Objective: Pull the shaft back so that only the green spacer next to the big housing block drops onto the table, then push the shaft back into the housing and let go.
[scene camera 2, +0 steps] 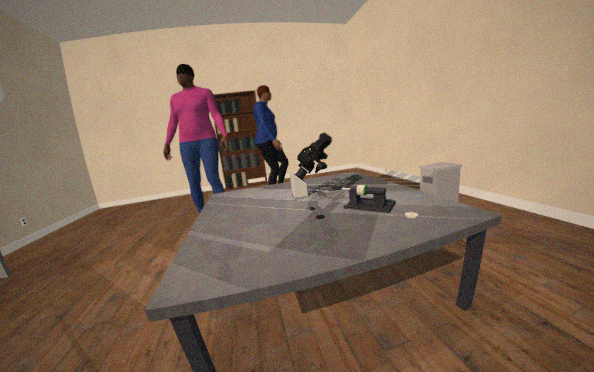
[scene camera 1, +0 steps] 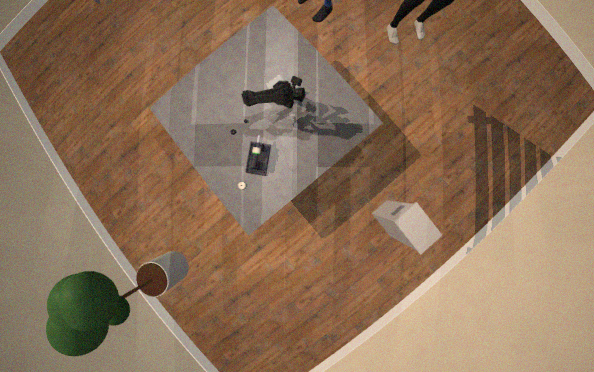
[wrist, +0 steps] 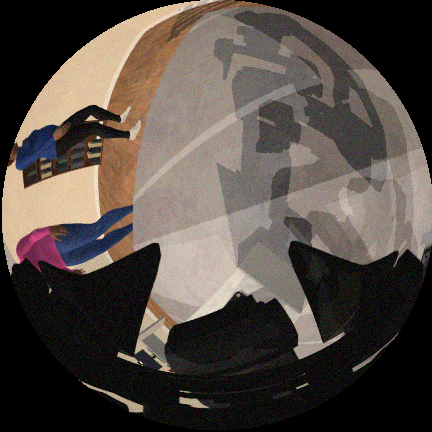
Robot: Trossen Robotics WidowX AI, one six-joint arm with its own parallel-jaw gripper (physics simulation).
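Places are measured from the arm's base along level axes (x right, y down, z ahead), in centimetres.
Pixels of known places: gripper, fingertip midpoint: (wrist: 226,249); arm's base, link origin: (scene camera 2: 298,177) (scene camera 1: 278,87) (wrist: 241,320).
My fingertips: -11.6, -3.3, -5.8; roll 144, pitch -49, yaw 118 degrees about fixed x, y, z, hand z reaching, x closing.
Note:
For each thing: its top centre in the pictures, then the offset to it from my fingertips, as dx, dy, dz. "pt": a spot on its surface instead.
- thin green spacer, top centre: (scene camera 2: 365,185) -13.1, +4.4, +47.3
- shaft, surface spot: (scene camera 2: 345,188) (scene camera 1: 257,138) pt -5.7, +6.5, +39.4
- pale ring, top centre: (scene camera 2: 411,214) (scene camera 1: 241,185) -21.9, +14.1, +70.8
- larger, top centre: (scene camera 2: 320,216) (scene camera 1: 233,131) +13.6, +14.4, +50.6
- smaller, top centre: (scene camera 2: 312,207) (scene camera 1: 245,120) +13.6, +14.0, +38.3
The dark housing fixture (scene camera 1: 258,168) (scene camera 2: 381,194) stands on the grey table. A thin green spacer (scene camera 2: 365,189) sits on the shaft line against the big block, beside a cream spacer (scene camera 1: 256,149) (scene camera 2: 360,190). The pale end of the shaft (scene camera 1: 258,138) (scene camera 2: 345,188) sticks out beyond the small upright on the side away from the big block. My gripper (scene camera 2: 322,166) (wrist: 226,249) is open and empty, above the table near the arm's base and well apart from the shaft. The green spacer and shaft are not discernible in the wrist view.
A pale ring (scene camera 1: 242,185) (scene camera 2: 411,215) lies beyond the fixture's big-block end. Two small dark round pieces, one larger (scene camera 1: 233,132) (scene camera 2: 320,217) and one smaller (scene camera 1: 245,121) (scene camera 2: 312,208), lie on the table. A white block (scene camera 2: 299,186) stands by the arm's base. Two people stand beyond the table.

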